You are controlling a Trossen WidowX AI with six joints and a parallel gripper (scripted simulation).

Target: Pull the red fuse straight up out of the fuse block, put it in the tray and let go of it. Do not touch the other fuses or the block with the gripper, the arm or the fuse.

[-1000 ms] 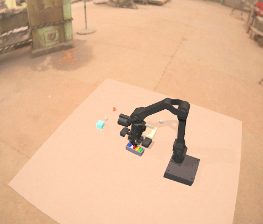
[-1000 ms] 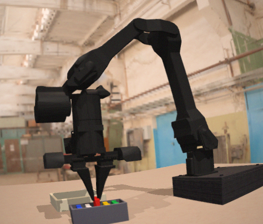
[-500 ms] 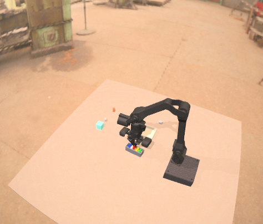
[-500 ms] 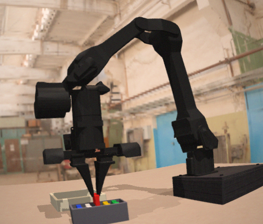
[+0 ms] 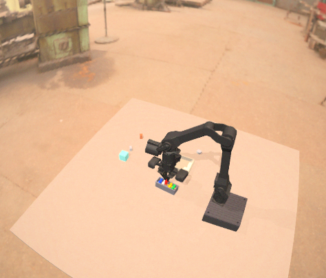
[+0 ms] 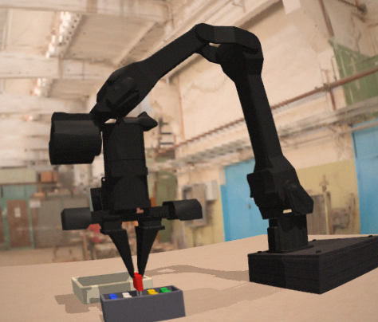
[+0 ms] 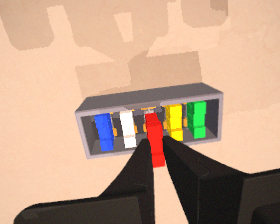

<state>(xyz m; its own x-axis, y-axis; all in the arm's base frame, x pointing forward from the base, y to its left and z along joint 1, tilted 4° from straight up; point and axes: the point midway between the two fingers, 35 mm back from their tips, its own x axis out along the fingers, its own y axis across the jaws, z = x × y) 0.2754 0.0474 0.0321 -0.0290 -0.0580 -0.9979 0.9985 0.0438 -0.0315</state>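
Right now my gripper tip is 180 mm to the left of the cream tray, 60 mm above it and 30 mm short of it. From my gripper tip the other things lie so: cyan cube (310 mm ahead, 40 mm to the right, 40 mm below); red fuse (10 mm below); orange block (330 mm ahead, 230 mm to the right, 50 mm below).
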